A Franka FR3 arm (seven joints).
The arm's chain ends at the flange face. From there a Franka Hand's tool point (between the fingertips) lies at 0.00 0.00 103.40 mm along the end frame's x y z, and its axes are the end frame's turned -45 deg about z.
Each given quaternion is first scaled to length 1.
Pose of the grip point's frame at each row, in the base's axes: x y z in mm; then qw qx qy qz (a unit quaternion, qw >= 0):
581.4 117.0 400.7 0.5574 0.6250 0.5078 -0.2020
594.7 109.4 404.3 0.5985 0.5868 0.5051 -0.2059
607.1 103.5 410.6 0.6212 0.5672 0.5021 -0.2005
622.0 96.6 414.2 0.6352 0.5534 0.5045 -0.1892
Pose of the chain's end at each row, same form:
549.0 210.3 431.4 0.5923 0.7718 0.2300 0.0267
557.2 203.5 424.9 0.6317 0.7354 0.2421 0.0388
566.1 197.2 425.9 0.6507 0.7162 0.2468 0.0525
577.4 189.0 426.8 0.6592 0.7043 0.2543 0.0683

